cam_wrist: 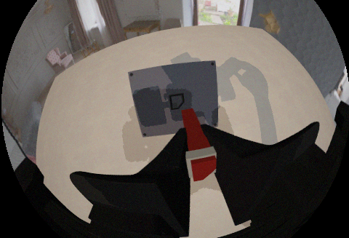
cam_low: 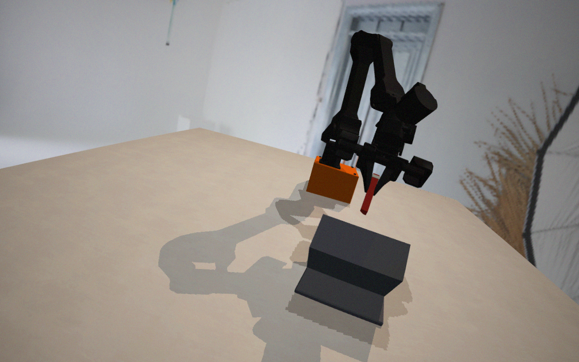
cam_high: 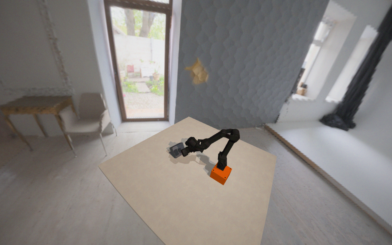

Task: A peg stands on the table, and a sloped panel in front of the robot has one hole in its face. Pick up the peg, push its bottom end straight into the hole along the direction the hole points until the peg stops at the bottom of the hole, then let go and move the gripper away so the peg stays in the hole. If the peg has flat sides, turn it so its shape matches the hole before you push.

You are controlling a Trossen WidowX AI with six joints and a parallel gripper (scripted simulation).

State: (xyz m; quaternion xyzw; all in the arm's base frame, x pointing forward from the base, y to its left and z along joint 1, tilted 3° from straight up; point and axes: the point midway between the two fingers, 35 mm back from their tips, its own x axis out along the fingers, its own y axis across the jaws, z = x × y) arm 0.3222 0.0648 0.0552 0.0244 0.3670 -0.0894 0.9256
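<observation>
The sloped dark grey panel lies 100 mm ahead of my gripper tip, 80 mm below it and 10 mm to the right of it. Round my gripper tip: red peg (10 mm behind, 10 mm above).
</observation>
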